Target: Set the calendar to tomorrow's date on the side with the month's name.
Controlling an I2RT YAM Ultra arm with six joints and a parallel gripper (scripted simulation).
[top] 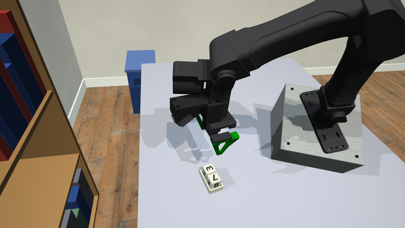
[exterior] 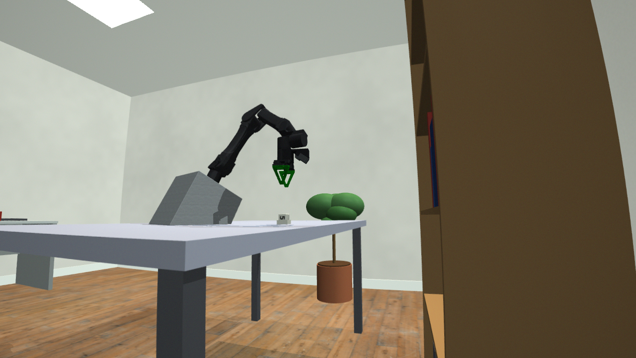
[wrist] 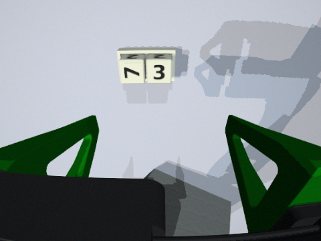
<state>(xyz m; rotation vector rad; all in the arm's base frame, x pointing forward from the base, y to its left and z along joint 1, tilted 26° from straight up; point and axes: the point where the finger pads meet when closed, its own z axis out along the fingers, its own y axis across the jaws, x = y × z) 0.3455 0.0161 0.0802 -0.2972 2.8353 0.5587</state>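
Now: hand 160 mm above the tray, 20 mm to the right of it and 10 mm past it.
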